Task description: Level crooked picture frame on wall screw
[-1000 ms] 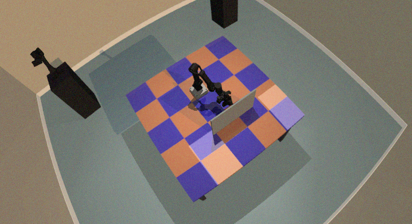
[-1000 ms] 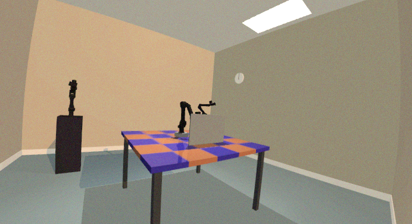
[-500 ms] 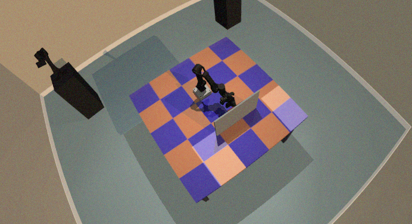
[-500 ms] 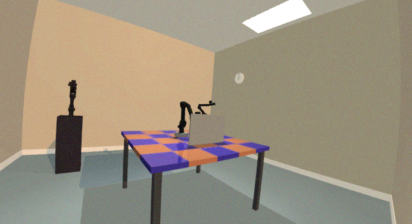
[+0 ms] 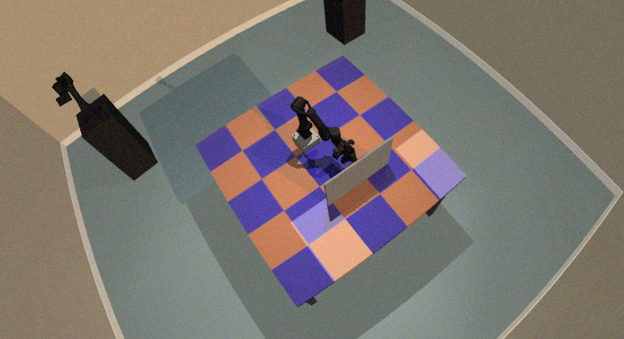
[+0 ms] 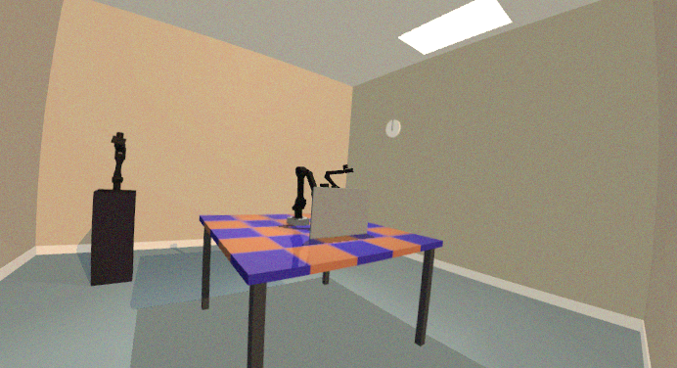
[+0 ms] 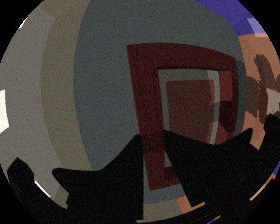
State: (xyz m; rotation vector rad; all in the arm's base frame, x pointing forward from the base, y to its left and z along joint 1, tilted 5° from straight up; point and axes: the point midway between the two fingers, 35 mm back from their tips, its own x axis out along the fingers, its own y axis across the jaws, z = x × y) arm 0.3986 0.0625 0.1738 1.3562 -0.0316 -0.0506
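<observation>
Right now my gripper tip is 10 mm short of the picture frame, 10 mm to the left of it and 50 mm above it. Round my gripper tip: grey wall panel (20 mm ahead, 70 mm below).
</observation>
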